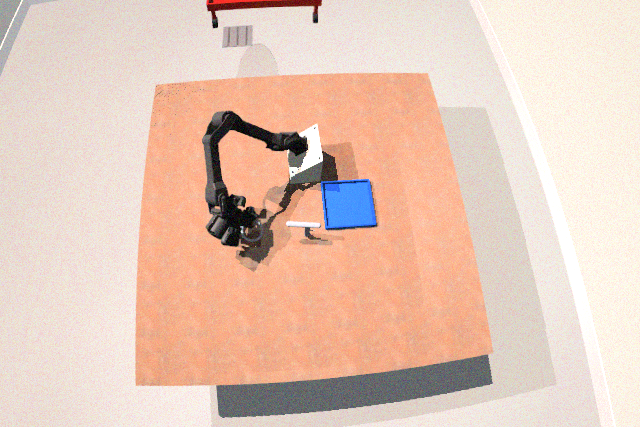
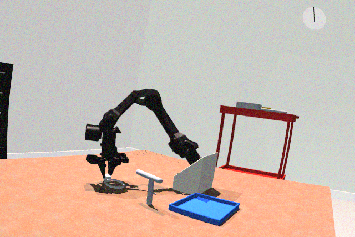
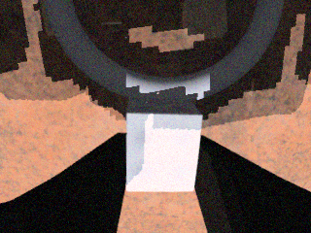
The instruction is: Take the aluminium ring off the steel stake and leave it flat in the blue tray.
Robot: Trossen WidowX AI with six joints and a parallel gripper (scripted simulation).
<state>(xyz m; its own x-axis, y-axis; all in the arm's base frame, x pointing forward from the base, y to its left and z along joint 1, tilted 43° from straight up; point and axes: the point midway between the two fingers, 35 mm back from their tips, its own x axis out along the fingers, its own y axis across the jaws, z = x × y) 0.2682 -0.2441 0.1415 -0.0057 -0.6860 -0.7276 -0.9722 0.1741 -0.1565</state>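
The ring lies 5 cm to the left of my gripper tip and 1 cm ahead of it. Also, from my gripper tip: blue tray: 43 cm to the left, 5 cm behind.
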